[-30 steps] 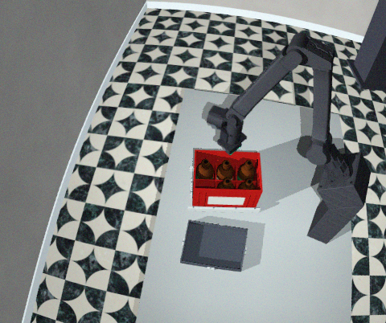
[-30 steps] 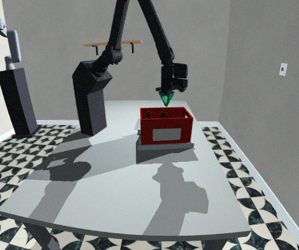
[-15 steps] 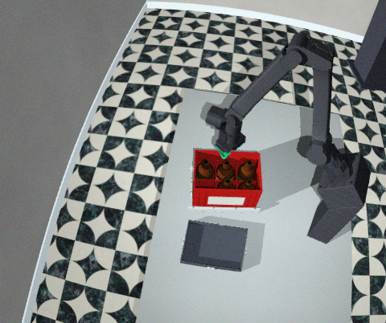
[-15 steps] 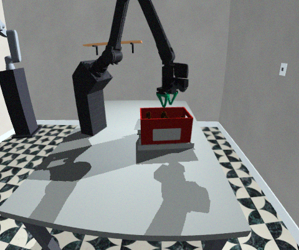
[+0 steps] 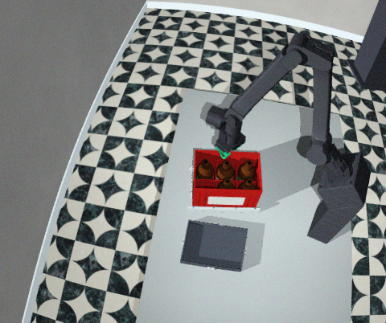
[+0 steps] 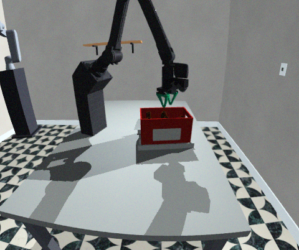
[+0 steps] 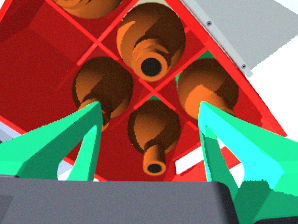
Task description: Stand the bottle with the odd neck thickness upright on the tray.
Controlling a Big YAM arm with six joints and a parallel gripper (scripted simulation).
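The glass bottle is 15 cm below my hand. From my hand the other things lie so: crate (15 cm below, 4 cm to the left); dark grey tray (31 cm to the left, 22 cm below, 6 cm ahead).
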